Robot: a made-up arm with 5 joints.
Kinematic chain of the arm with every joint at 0, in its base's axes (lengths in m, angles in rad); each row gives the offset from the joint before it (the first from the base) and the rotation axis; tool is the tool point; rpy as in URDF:
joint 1: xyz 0 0 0.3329 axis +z
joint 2: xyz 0 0 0 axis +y
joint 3: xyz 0.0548 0 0.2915 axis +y
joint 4: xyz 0.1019 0 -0.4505 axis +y
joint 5: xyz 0.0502 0 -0.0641 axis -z
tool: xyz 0 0 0 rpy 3.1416 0 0
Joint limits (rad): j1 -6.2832..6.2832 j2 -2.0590..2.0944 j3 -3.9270..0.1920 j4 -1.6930..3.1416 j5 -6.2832..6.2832
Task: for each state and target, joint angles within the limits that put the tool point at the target. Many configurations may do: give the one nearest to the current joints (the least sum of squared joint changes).
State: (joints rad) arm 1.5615 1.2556 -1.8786 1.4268 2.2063
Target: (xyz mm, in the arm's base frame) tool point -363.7 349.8 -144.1
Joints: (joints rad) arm 2.3757 1.4209 -1.7526 1.4383 2.2063
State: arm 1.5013 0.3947 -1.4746 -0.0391 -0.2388
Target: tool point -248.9 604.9 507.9
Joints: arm 1.9612 0.2580 -1.3592 -0.0546 -0.2388
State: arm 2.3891 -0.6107 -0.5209 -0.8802 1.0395
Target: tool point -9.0 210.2 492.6
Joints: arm 1.6136 -1.1670 0.0072 -1.2779 1.0395
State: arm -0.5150 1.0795 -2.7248 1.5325 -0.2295
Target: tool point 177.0 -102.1 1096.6
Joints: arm -0.5232 0.3095 -3.2439 1.5014 -0.2295
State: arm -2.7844 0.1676 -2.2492 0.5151 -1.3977
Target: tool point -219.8 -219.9 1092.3
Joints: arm -2.3560 -0.0879 -2.2965 0.5153 -1.3977
